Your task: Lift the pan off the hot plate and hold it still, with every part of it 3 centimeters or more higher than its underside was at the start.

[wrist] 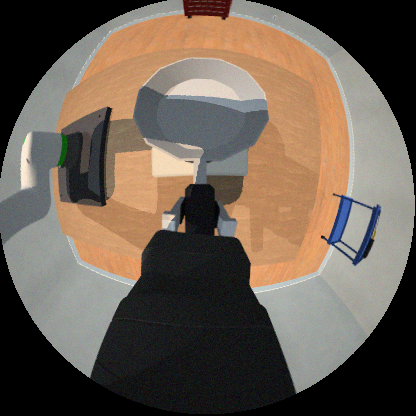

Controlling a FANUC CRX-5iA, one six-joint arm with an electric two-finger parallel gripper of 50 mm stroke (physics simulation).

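Observation:
The pan [201,120], light grey with a faceted round rim, is in the upper middle of the wrist view, its inside partly in shadow. Its short handle points down the view to my gripper [200,200]. My gripper is shut on the pan's handle; the black fingers cover the handle's end. The hot plate [170,164], a pale square block, shows partly below the pan, which hides the rest of it. The pan is held above the hot plate and looks roughly level. The exact height of the gap does not show from this view.
The wooden table [295,125] lies under the hot plate. At the left are a dark base plate [92,160] and the arm's grey-white link [37,160] with a green ring. A blue cart [340,220] stands at the right on the floor, and a dark red object [207,7] at the top edge.

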